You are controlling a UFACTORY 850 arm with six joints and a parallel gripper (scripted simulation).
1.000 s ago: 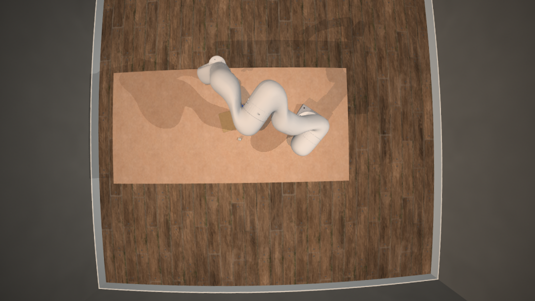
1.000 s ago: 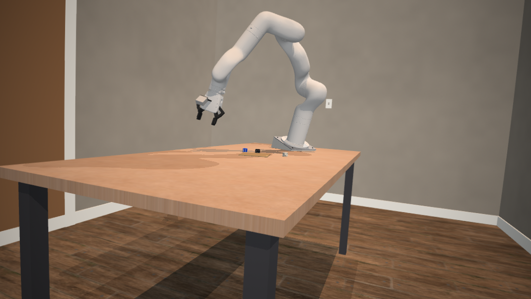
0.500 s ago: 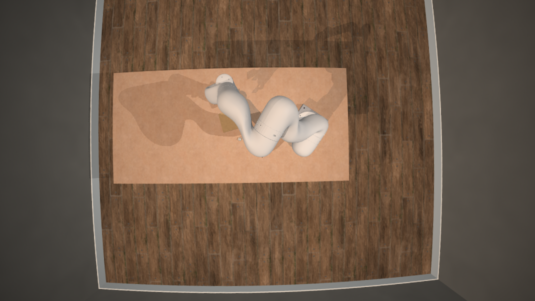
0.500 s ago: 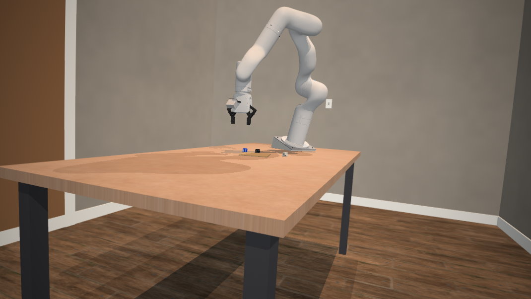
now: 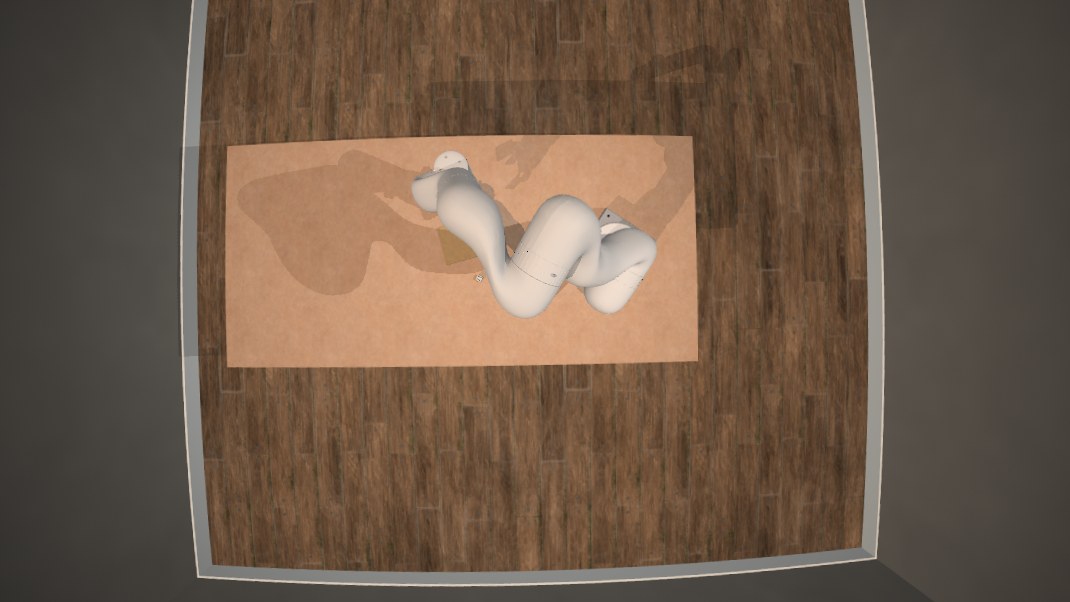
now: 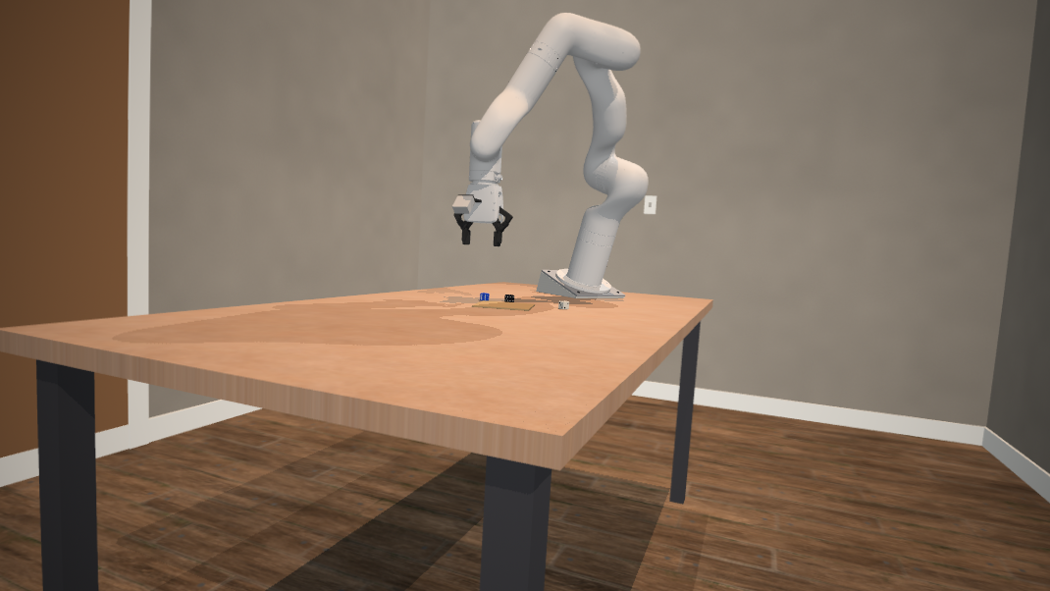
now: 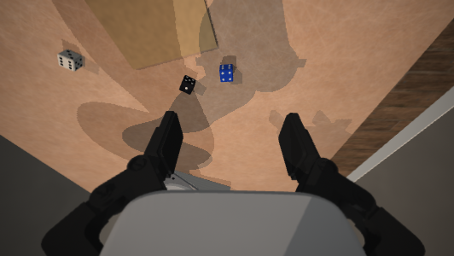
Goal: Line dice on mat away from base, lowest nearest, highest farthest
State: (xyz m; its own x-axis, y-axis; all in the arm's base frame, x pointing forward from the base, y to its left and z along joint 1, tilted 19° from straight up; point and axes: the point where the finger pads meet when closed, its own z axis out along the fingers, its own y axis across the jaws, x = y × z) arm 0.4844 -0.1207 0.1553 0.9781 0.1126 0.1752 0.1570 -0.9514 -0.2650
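My hand is 3 cm past the blue die and 15 cm above it. The rest, counted from my hand: black die: 6 cm behind, 6 cm to the left, 15 cm below; then white die: 5 cm behind, 24 cm to the left, 15 cm below; then mat: 4 cm ahead, 11 cm to the left, 16 cm below.
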